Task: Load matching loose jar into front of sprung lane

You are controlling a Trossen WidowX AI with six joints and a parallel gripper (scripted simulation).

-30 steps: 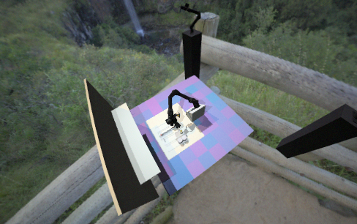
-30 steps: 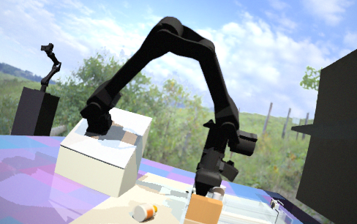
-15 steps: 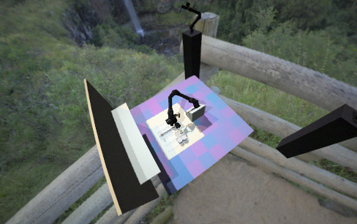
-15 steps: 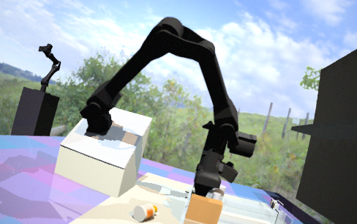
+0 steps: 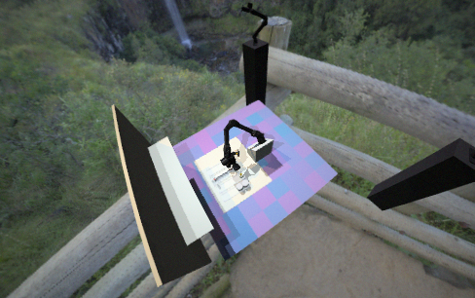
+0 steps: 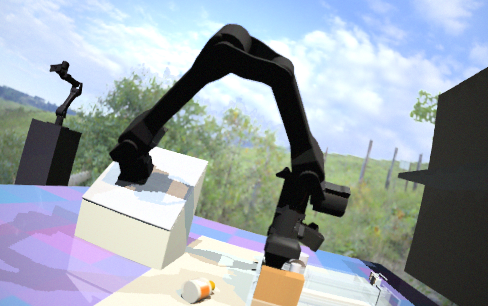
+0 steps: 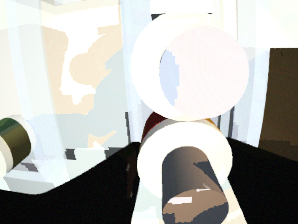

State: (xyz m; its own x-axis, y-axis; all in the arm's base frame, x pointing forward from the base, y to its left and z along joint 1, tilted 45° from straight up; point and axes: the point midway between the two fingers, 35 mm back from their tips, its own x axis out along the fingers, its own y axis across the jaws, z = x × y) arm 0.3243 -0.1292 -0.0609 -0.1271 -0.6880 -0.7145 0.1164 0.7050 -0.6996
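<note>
The tan block lies 80 mm to the right of my gripper tip and 10 mm above it. The rest, counted from my gripper tip: clear lane (150 mm ahead, 10 mm to the left, 10 mm below).
</note>
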